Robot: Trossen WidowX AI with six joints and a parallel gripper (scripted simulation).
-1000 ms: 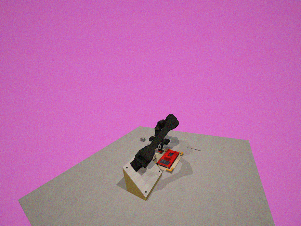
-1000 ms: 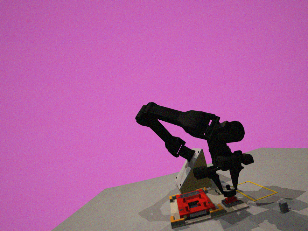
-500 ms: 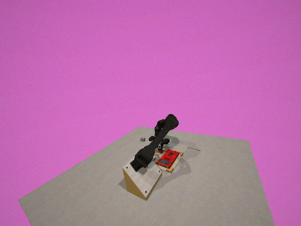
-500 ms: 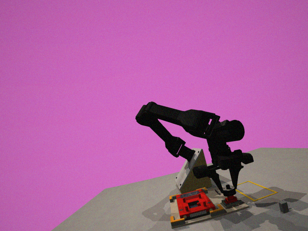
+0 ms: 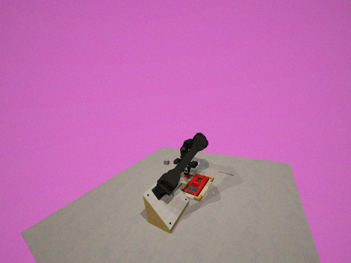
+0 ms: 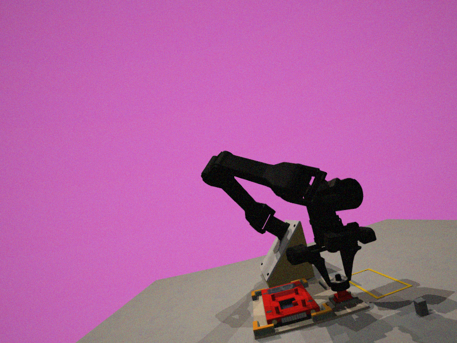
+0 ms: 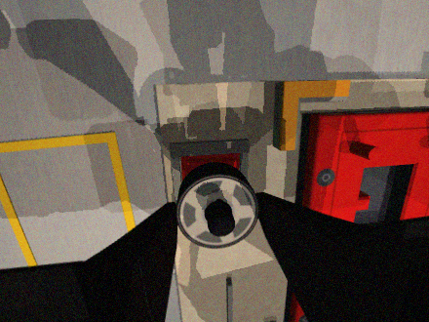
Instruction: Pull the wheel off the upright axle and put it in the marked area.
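Right now my gripper tip is right at the black wheel. From my gripper tip the other things lie so: thin grey bar (26 cm to the right, 17 cm ahead, 4 cm below).
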